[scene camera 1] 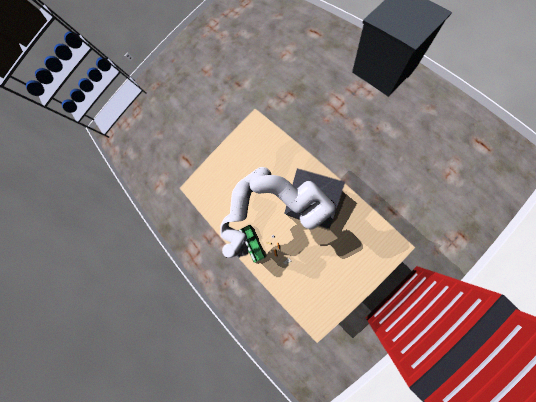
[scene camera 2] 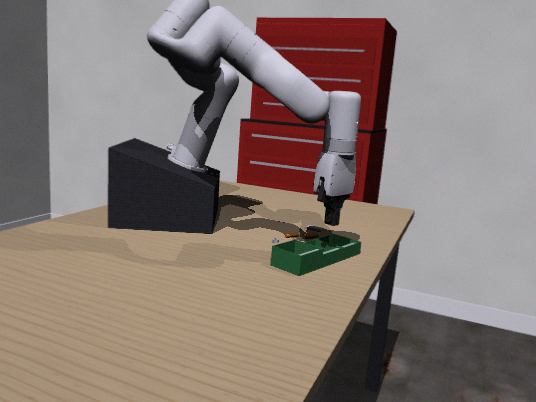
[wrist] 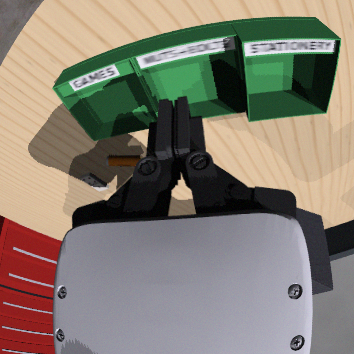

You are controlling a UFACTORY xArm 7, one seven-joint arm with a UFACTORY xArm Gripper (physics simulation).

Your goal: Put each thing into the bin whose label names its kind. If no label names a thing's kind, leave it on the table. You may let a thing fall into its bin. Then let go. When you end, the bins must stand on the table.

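Places are measured from the arm's base along level axes (x back, y right, z up), in centimetres.
Where they show: gripper, between the fingertips: (scene camera 1: 246, 246) (scene camera 2: 331, 224) (wrist: 177, 114); arm's base, origin of its link: (scene camera 2: 187, 164).
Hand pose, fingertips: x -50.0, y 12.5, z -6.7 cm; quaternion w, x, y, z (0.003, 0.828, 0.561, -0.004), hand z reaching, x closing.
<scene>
Each offset is from my fingertips to the centre of the thing. Level surfaces: height alone.
The green bins @[dy +0.2, dx +2.4, dz -6.8 cm] (scene camera 1: 254, 244) (scene camera 2: 286, 263) (wrist: 280, 27) stand on the table in one joined row. In the wrist view their labels read GAMES, NUTS+BOLTS (blurred) and STATIONERY, left to right. My gripper (scene camera 2: 332, 223) (wrist: 177, 114) is shut and empty, above the table by the bins; in the wrist view its tips overlap the near edge of the middle bin. Beside the bins lie an orange piece @[dy -13.4, dx +14.7, dz -8.6 cm] (scene camera 1: 278, 245) (scene camera 2: 291, 235), another orange piece @[dy -15.6, dx +10.0, dz -8.4 cm] (scene camera 1: 275, 253) (scene camera 2: 310, 235), a small grey nut @[dy -5.8, dx +16.5, dz -8.7 cm] (scene camera 1: 273, 236) (scene camera 2: 275, 240) and a dark, partly light piece @[dy -24.9, dx +12.2, dz -8.8 cm] (scene camera 2: 314, 228) (wrist: 95, 181). My fingers hide part of this area in the wrist view.
The arm's dark wedge base (scene camera 1: 318, 182) (scene camera 2: 160, 197) stands on the wooden table @[dz -9.2 cm] (scene camera 1: 320, 310) (scene camera 2: 150, 310). A red drawer cabinet (scene camera 1: 450, 320) (scene camera 2: 320, 30) (wrist: 25, 270) stands beyond one table end. The bins are near a long table edge.
</scene>
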